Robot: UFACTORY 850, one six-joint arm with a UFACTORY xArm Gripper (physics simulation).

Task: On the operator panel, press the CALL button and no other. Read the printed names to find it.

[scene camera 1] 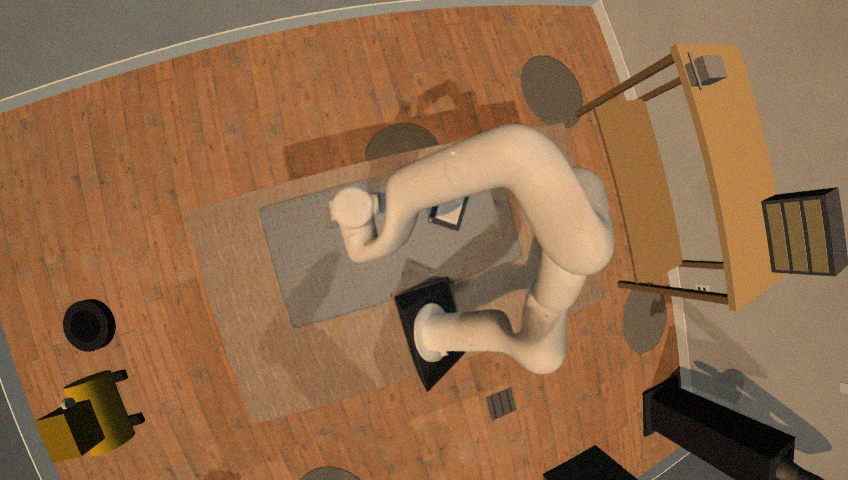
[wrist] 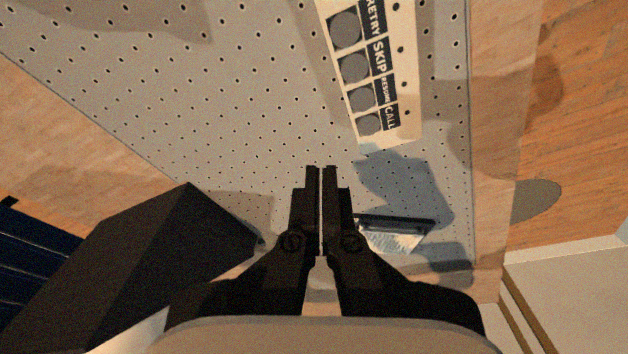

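Observation:
The operator panel [wrist: 411, 102] is a pale box in the wrist view, upper right of centre. It has a column of round grey buttons with dark name labels. From the top they read RETRY [wrist: 345, 29], SKIP [wrist: 354, 67], RESUME [wrist: 362, 98] and CALL. The CALL button [wrist: 368, 124] is at the panel's lower end, nearest the fingers in this view. My gripper [wrist: 320, 183] is shut and empty, with its tips below and left of the CALL button in the picture, apart from it. In the scene view the arm's wrist covers the panel, and the fingertips are hidden.
The panel lies on a grey perforated board [scene camera 1: 282, 249] [wrist: 225, 100]. A dark-framed tray [scene camera 1: 450, 215] [wrist: 392, 242] with a pale inside lies on the same board, under the forearm in the scene view. The black robot base plate [scene camera 1: 437, 377] adjoins the board. A wooden shelf unit [scene camera 1: 723, 178] stands at the right.

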